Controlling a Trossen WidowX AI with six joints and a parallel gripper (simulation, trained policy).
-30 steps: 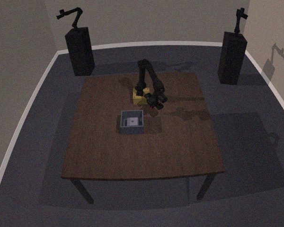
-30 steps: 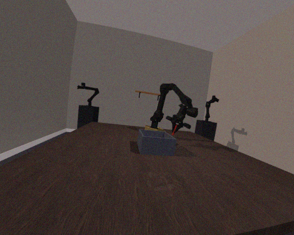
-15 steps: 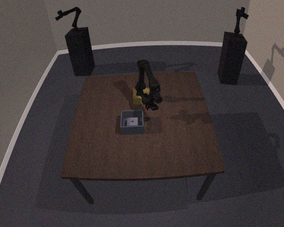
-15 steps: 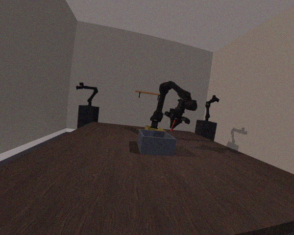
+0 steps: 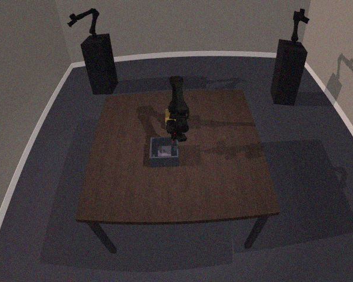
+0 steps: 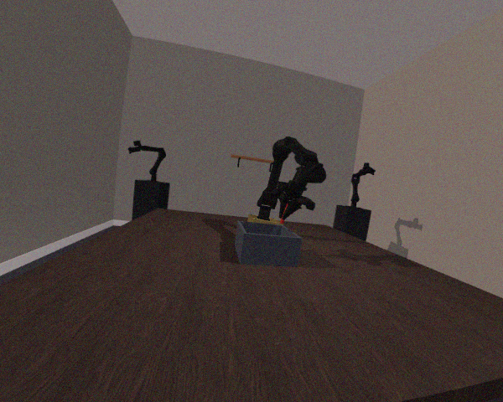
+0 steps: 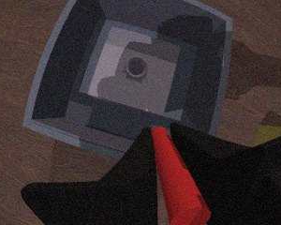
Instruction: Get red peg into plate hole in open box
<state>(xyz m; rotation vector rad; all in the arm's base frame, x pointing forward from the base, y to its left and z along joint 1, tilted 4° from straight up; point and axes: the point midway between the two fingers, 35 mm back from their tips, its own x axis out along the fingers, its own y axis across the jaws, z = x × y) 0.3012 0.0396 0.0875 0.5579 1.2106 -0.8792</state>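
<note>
The red peg is 2 cm above my gripper tip, 1 cm to the left of it and 1 cm behind it. Also, from my gripper tip: pale plate (9 cm below, 5 cm to the right, 4 cm ahead); then grey-blue box (11 cm below, 5 cm to the right, 4 cm ahead).
</note>
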